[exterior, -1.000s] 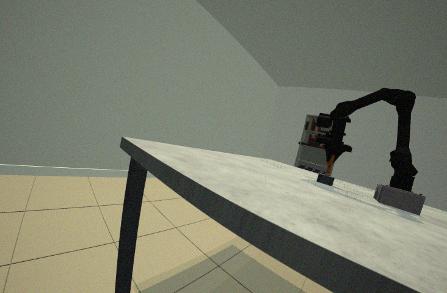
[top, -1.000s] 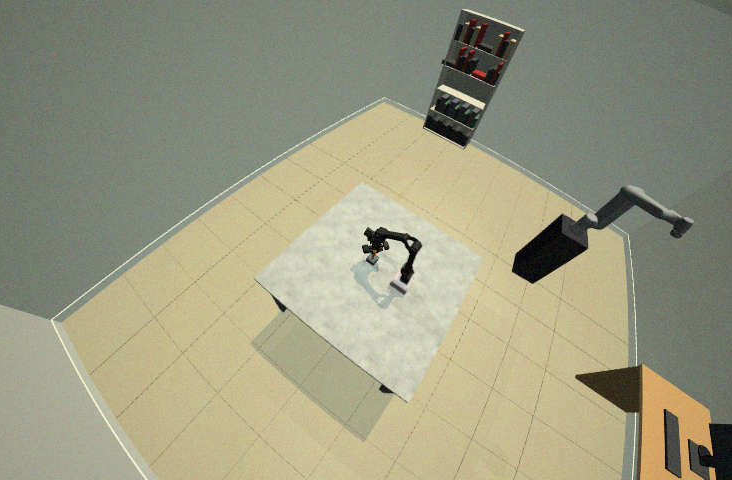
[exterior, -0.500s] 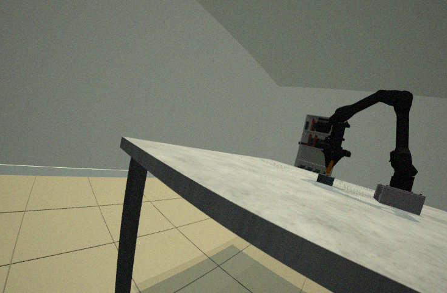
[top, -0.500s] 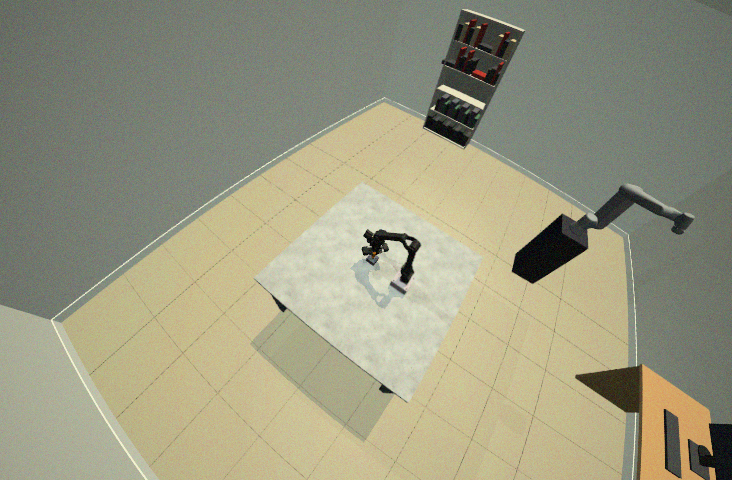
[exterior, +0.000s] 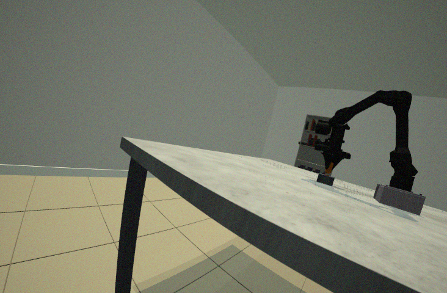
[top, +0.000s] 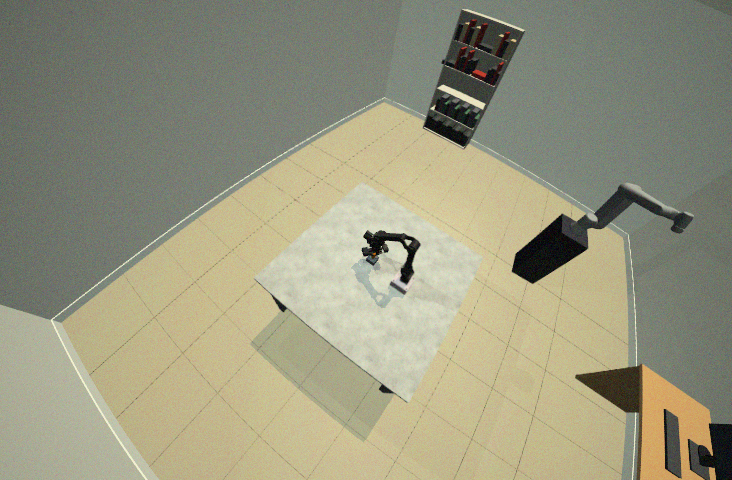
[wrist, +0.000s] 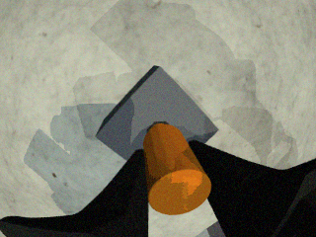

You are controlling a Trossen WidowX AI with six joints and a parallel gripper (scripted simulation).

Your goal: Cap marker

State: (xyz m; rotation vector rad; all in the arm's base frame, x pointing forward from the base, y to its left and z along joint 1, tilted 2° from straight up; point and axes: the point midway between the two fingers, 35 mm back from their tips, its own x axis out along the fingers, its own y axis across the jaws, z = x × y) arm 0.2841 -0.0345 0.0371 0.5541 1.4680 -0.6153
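The orange cap lies 10 mm above my gripper tip. Round my gripper tip: holder block (50 mm below).
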